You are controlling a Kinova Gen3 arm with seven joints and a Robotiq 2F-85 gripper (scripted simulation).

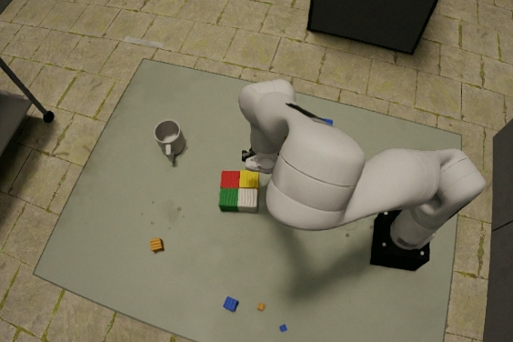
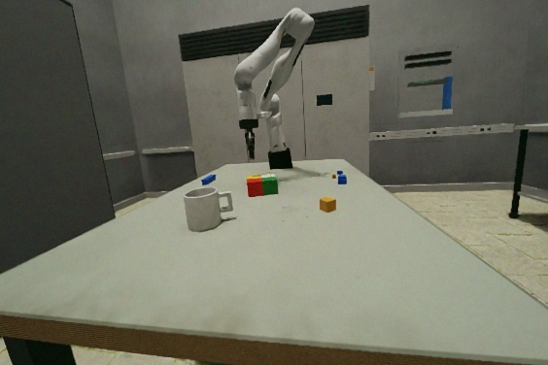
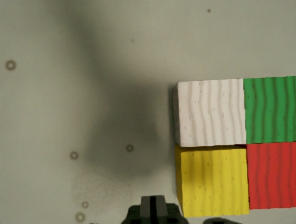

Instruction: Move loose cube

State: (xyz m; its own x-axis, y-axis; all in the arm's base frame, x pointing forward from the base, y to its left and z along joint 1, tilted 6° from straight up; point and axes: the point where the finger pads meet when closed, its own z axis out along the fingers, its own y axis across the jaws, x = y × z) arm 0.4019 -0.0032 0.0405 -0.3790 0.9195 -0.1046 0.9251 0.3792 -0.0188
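Right now the yellow cube is 50 mm ahead of my hand, 20 mm to the left of it and 100 mm below it. The rest, counted from my hand: green cube 70 mm ahead, 90 mm to the left, 100 mm below; white cube 30 mm ahead, 70 mm to the left, 100 mm below; red cube 90 mm ahead, 40 mm to the left, 100 mm below.
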